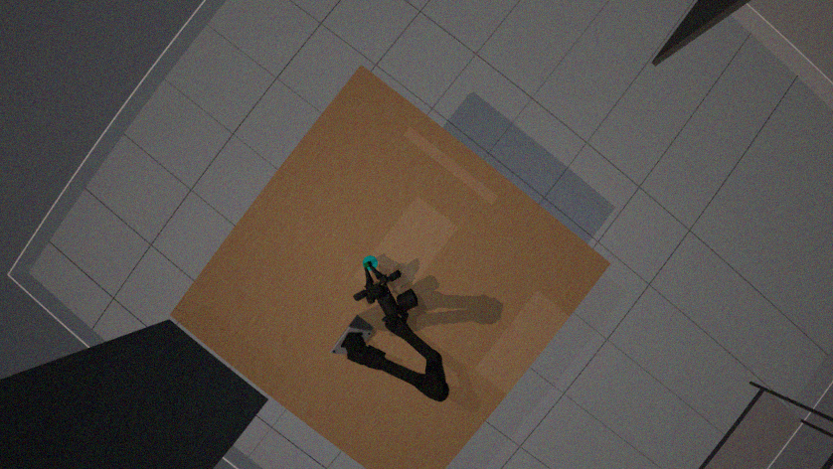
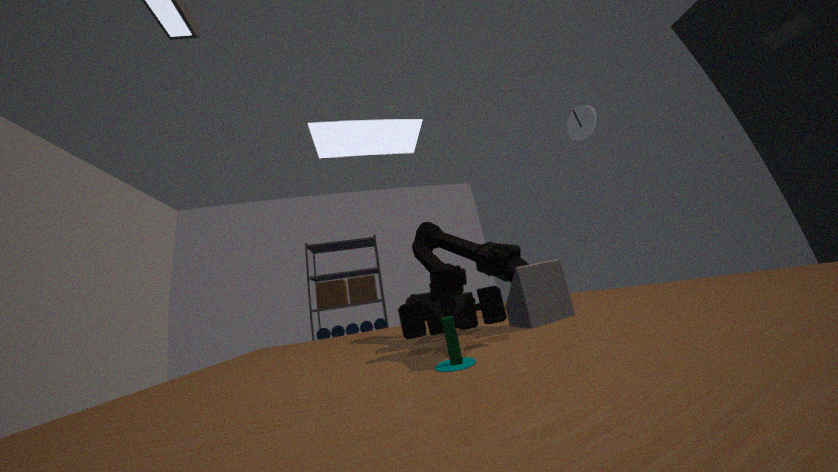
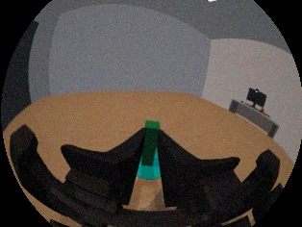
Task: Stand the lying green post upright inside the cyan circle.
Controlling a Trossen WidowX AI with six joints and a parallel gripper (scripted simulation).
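Right now the green post is 20 mm below my gripper tip. From my gripper tip the other things lie so: cyan circle 60 mm below.
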